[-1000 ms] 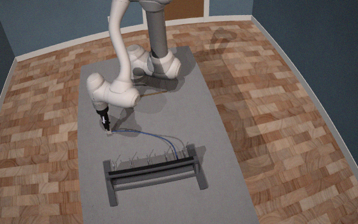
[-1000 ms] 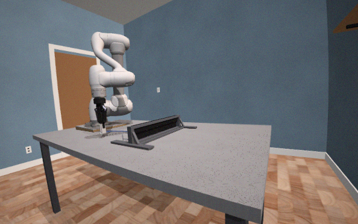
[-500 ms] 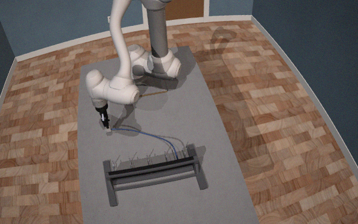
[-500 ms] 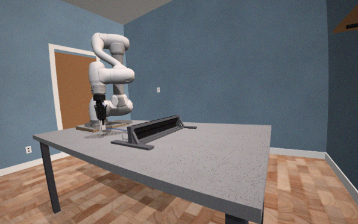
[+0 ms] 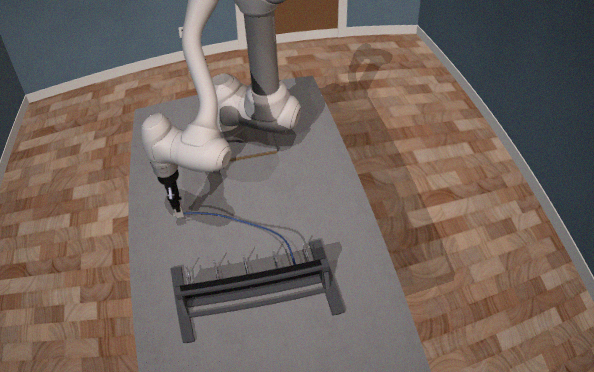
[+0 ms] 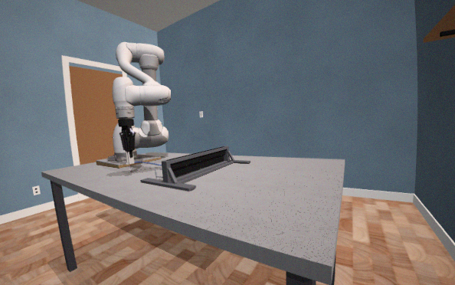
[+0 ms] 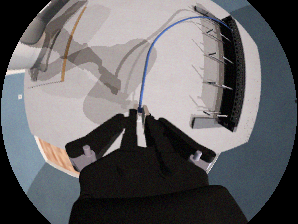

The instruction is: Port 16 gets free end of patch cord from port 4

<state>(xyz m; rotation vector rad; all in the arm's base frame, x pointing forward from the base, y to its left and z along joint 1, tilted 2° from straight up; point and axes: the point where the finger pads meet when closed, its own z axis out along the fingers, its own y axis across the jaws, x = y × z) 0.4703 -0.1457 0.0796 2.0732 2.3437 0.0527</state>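
Now: hand 1 cm to the left of the plug and 3 cm above it.
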